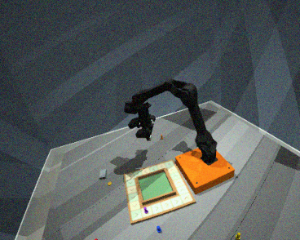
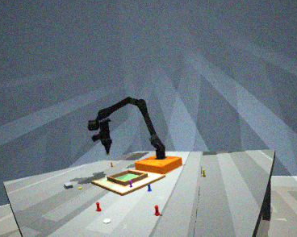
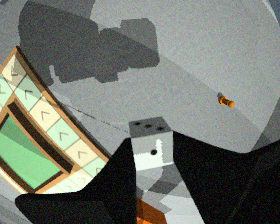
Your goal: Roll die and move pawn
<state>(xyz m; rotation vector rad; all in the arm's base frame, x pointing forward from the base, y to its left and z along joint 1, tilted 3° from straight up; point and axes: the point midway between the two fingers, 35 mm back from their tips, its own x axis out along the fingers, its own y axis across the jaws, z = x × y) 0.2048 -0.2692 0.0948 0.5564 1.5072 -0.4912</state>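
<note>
My gripper tip is 330 mm to the right of the purple pawn, 180 mm short of it and 100 mm above it. Round my gripper tip: green dice tray 230 mm to the left, 120 mm below, 90 mm ahead; then orange piece 120 mm behind, 110 mm to the right, 110 mm below; then white die right at my gripper tip.
</note>
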